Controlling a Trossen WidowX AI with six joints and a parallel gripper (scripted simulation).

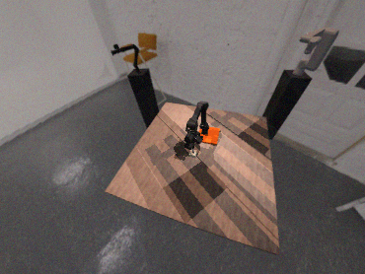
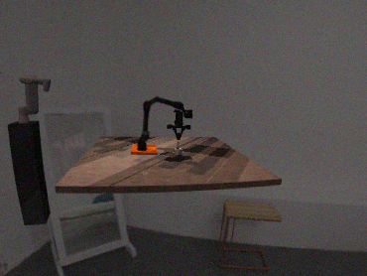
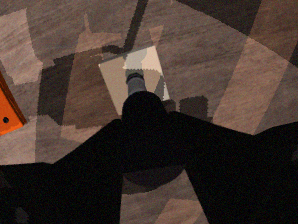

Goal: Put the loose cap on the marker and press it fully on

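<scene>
The holder block is 110 mm below my gripper tip. Round my gripper tip: dark cap (10 mm above).
</scene>
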